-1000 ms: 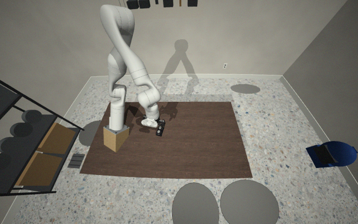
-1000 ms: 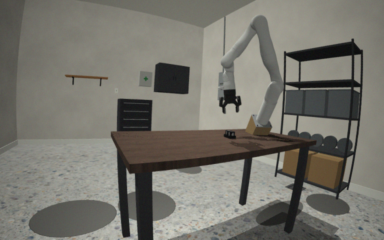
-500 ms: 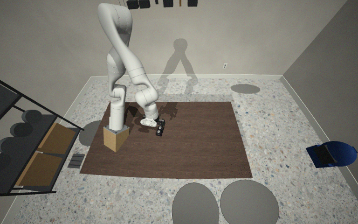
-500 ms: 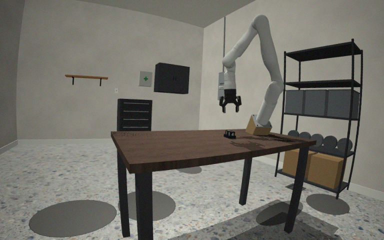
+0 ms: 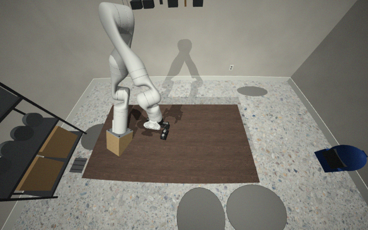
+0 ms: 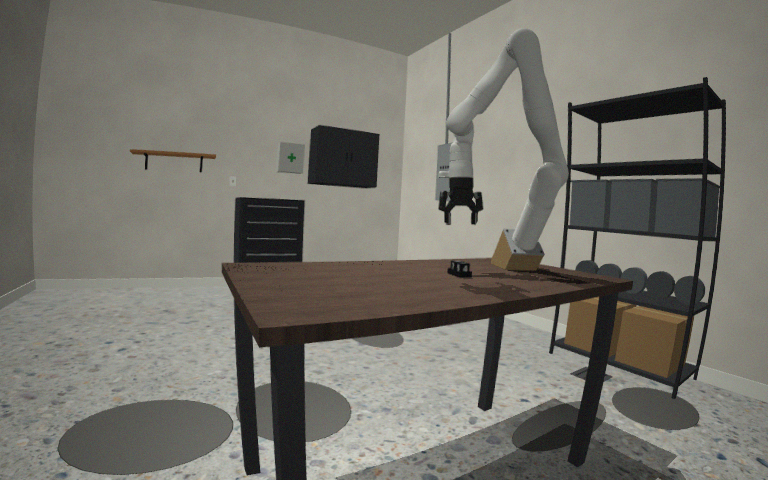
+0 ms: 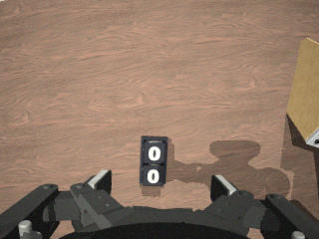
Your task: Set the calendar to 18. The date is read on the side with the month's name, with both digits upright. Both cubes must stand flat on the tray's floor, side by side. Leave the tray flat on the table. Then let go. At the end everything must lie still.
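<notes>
Now: hand 1 cm short of the black calendar tray, 1 cm to the right of it and 15 cm above it.
</notes>
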